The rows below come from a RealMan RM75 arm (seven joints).
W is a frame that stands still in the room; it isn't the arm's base.
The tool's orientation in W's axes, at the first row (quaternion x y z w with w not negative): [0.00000 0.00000 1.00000 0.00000]
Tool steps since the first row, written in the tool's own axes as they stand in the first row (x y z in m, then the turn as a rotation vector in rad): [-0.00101 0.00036 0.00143 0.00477 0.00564 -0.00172]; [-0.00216 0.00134 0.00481 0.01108 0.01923 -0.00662]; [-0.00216 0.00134 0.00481 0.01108 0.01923 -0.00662]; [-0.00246 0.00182 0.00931 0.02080 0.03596 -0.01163]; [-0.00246 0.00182 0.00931 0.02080 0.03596 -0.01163]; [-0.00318 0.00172 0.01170 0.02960 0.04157 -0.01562]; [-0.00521 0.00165 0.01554 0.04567 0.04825 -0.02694]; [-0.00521 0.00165 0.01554 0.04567 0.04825 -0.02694]
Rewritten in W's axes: [0.00101 -0.00036 0.00143 -0.00477 -0.00564 -0.00172]; [0.00216 -0.00134 0.00481 -0.01108 -0.01923 -0.00662]; [0.00216 -0.00134 0.00481 -0.01108 -0.01923 -0.00662]; [0.00246 -0.00182 0.00931 -0.02080 -0.03596 -0.01163]; [0.00246 -0.00182 0.00931 -0.02080 -0.03596 -0.01163]; [0.00318 -0.00172 0.01170 -0.02960 -0.04157 -0.01562]; [0.00521 -0.00165 0.01554 -0.04567 -0.04825 -0.02694]; [0.00521 -0.00165 0.01554 -0.04567 -0.04825 -0.02694]
